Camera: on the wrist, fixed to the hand. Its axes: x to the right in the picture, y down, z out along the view.
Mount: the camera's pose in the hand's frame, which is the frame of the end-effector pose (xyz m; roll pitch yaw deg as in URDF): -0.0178 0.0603 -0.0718 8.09 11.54 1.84
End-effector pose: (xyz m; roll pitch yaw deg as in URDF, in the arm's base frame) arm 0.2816 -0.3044 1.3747 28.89 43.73 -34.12
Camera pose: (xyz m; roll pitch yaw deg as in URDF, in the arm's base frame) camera 0.3007 -0.2117 1.3626 45.58 52.42 -22.37
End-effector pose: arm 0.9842 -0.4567 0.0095 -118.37 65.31 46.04
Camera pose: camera 1.0332 -0.5382 0.0178 -130.13 59.50 23.94
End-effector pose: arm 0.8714 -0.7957 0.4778 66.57 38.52 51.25
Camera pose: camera 0.8030 -0.7373 0.5098 84.02 40.51 66.19
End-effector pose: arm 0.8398 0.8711 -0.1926 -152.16 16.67 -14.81
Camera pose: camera 0.8109 0.7889 -0.1536 -145.72 7.21 -21.83
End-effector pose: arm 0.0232 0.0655 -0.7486 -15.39 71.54 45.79
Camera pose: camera -0.0651 0.0308 -0.7587 -18.08 83.03 34.98
